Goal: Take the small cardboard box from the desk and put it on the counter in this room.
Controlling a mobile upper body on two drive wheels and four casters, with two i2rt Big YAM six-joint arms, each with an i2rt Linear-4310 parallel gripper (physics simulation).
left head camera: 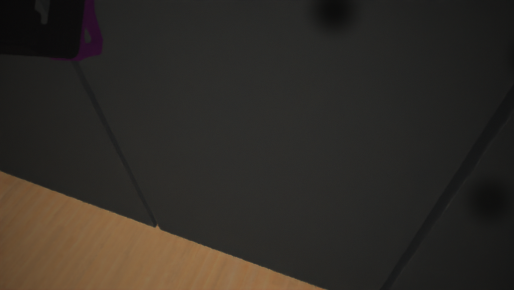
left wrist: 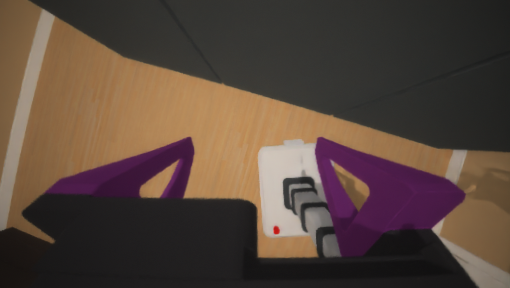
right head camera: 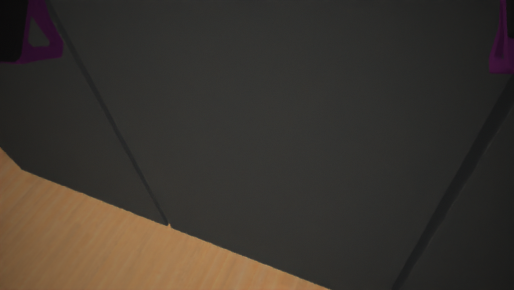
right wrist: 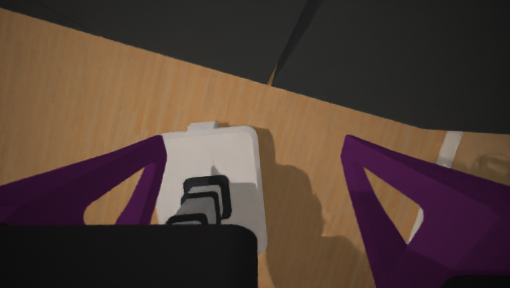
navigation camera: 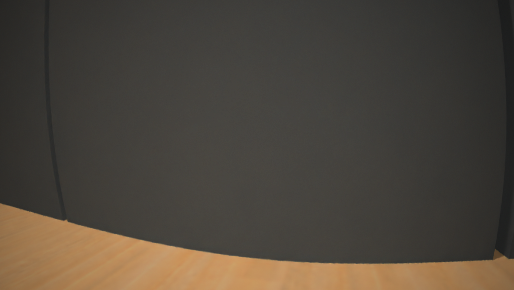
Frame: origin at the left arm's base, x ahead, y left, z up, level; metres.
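Where they show: left gripper, between the fingertips: (left head camera: 46, 43) (left wrist: 254, 144) (right head camera: 11, 47); right gripper, between the fingertips: (right wrist: 253, 145).
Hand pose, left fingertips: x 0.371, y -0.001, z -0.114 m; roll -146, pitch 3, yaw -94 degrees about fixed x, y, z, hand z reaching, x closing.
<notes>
After its pixels a point has its place.
The small cardboard box and the desk do not show in these views. A large dark panelled front (left head camera: 250, 125) @[x 0.694, y -0.155, z -0.570 m] (right head camera: 250, 125) @[x 0.692, y -0.159, z -0.568 m] (left wrist: 375, 50) @[x 0.616, y -0.360, z -0.498 m] (right wrist: 175, 30) @[x 0.657, y -0.251, z -0.829 m] (navigation camera: 275, 125) @[x 0.650, y -0.269, z -1.194 m] stands close ahead; its top does not show, so I cannot tell whether it belongs to the counter. My left gripper (left wrist: 254, 144) @[x 0.371, y -0.001, z -0.114 m] is open and empty, with its two purple fingers wide apart above the floor. Parts of it show at the upper left of both head views. My right gripper (right wrist: 253, 145) @[x 0.343, y -0.463, z -0.132 m] is also open and empty, above the floor. A piece of it shows at the right edge of the right head view.
The wooden floor (left head camera: 75, 240) @[x 0.812, y 0.645, z -1.410 m] (right head camera: 100, 240) @[x 0.799, y 0.596, z -1.410 m] (left wrist: 150, 115) @[x 0.660, y 0.953, z -1.410 m] (right wrist: 125, 90) @[x 0.575, y 0.214, z -1.410 m] (navigation camera: 125, 270) @[x 0.647, y -0.008, z -1.410 m] meets the dark front along a slanting edge in the head and wrist views. My white base (left wrist: 280, 162) @[x 0.214, y -0.116, z -1.150 m] (right wrist: 220, 150) @[x 0.221, y -0.308, z -1.150 m] shows below the grippers. Pale strips (left wrist: 30, 85) @[x 1.036, y 2.092, z -1.370 m] (right wrist: 450, 145) @[x 0.101, y -1.557, z -1.355 m] cross the floor.
</notes>
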